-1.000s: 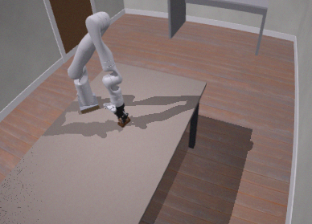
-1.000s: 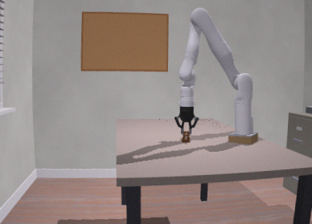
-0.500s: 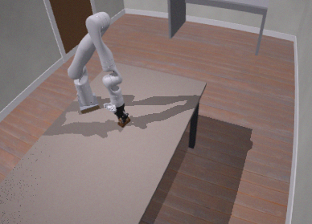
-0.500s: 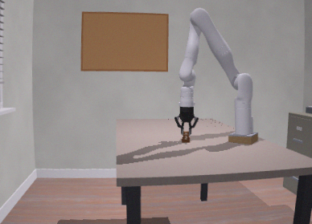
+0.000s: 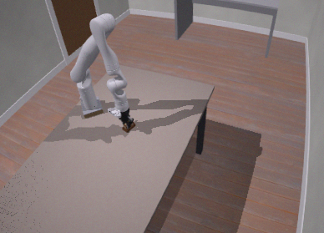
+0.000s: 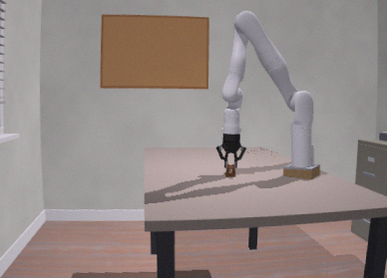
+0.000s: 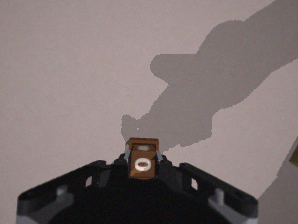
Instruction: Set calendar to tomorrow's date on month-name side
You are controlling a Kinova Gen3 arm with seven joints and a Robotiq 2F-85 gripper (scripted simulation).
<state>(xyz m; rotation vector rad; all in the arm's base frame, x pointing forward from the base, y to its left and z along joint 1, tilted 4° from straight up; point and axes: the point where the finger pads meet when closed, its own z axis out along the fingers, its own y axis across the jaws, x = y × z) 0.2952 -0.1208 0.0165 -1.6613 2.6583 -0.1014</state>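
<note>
Right now my hand is 10 mm above the brown number cube. Also, from my hand: brown calendar tray 10 mm ahead, 10 mm to the left, 30 mm below; then digit cube 10 mm ahead, 30 mm to the left, 20 mm below.
</note>
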